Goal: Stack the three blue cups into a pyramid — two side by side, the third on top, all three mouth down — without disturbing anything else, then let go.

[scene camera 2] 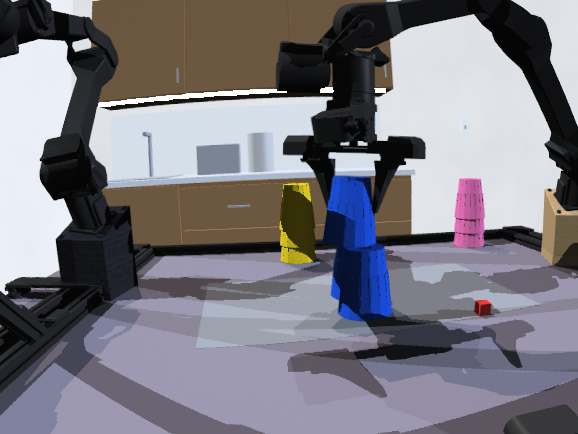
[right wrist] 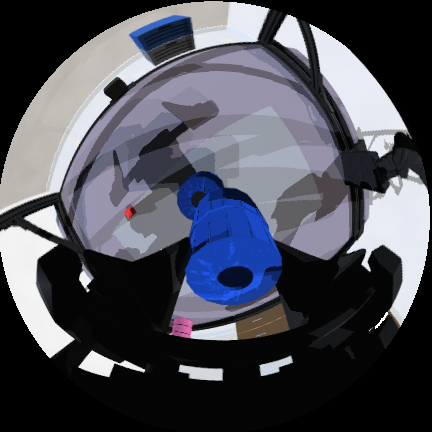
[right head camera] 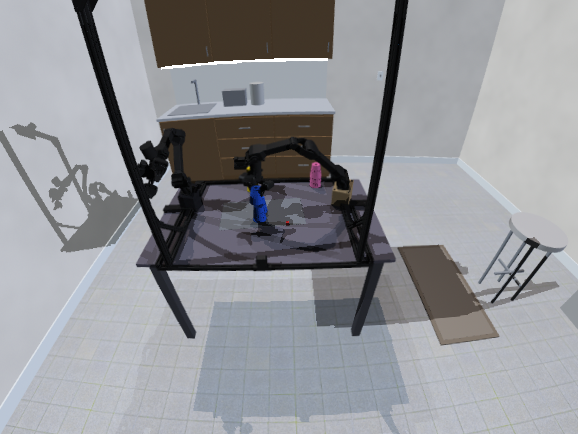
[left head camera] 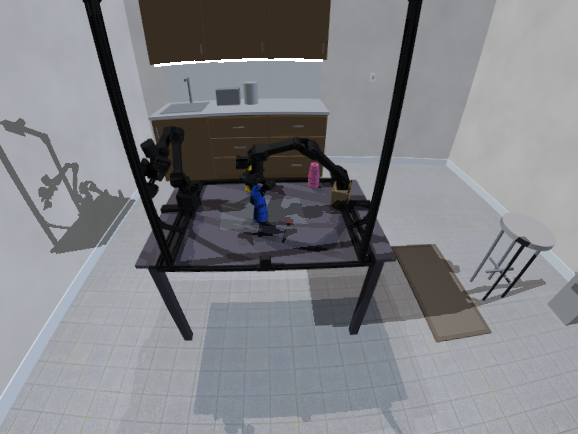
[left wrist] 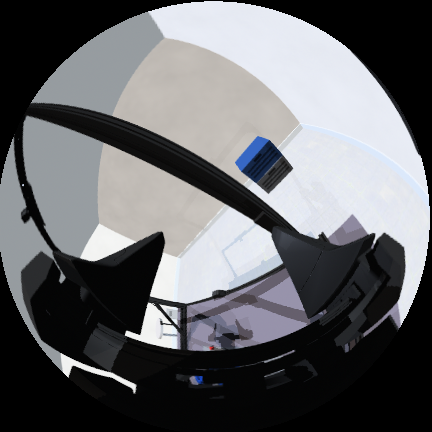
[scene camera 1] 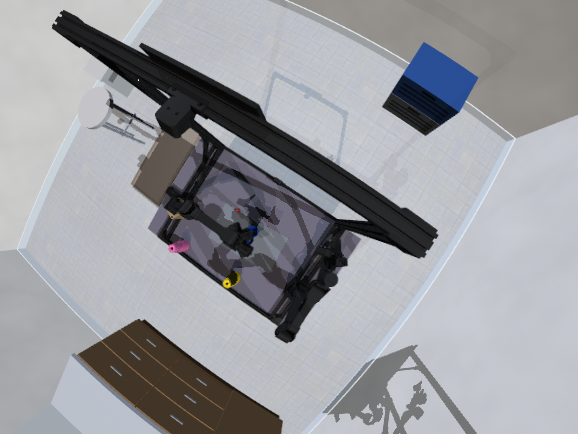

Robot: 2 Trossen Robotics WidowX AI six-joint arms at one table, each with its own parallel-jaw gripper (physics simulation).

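Pixels of known places: left gripper, fingertip midpoint: (right head camera: 153,190) (left head camera: 155,189) (left wrist: 219,234) (scene camera 1: 336,236); right gripper, fingertip midpoint: (scene camera 2: 352,211) (right wrist: 228,242) (right head camera: 256,194) (left head camera: 257,194); left arm's base, link origin: (scene camera 2: 92,222) (right head camera: 187,190) (left head camera: 186,189) (scene camera 1: 295,292); right arm's base, link origin: (scene camera 2: 573,201) (right head camera: 343,185) (left head camera: 342,185) (scene camera 1: 174,208).
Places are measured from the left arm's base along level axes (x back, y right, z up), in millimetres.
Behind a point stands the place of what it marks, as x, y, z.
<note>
My right gripper (scene camera 2: 352,202) {-412, -55, 11} (right wrist: 228,242) {-412, -55, 11} is shut on a blue cup (left head camera: 257,196) {-424, -25, 21} (right head camera: 256,195) {-425, -25, 28} (scene camera 2: 347,227) {-411, -17, -5} (right wrist: 232,225) {-410, -24, 50}, mouth down and close to upright. The held cup's lower rim is level with the tops of the two lower cups; whether it rests on both is hard to tell. The front lower blue cup (left head camera: 260,215) {-448, 5, -73} (right head camera: 260,215) {-452, 4, -73} (scene camera 2: 367,285) {-440, 9, -72} (right wrist: 185,201) {-448, -20, -30} stands mouth down on the table. The rear lower blue cup (scene camera 2: 336,282) (right wrist: 246,200) stands close behind it, mostly hidden. My left gripper (left wrist: 219,234) {-160, 358, 237} is open and empty, raised at the table's left side in the head views.
A yellow cup stack (scene camera 1: 231,280) {-266, -261, 17} (scene camera 2: 297,225) {-275, -255, -43} stands behind the blue cups. A pink cup stack (left head camera: 313,176) {-631, -425, -34} (right head camera: 315,176) {-635, -425, -35} (scene camera 1: 179,246) {-617, -429, -4} (scene camera 2: 469,215) {-622, -423, -45} stands at the back right in scene camera 2. A small red cube (left head camera: 288,223) {-594, -16, -106} (scene camera 2: 482,307) {-589, -13, -106} (right wrist: 130,212) {-584, -23, -102} lies right of the blue cups there.
</note>
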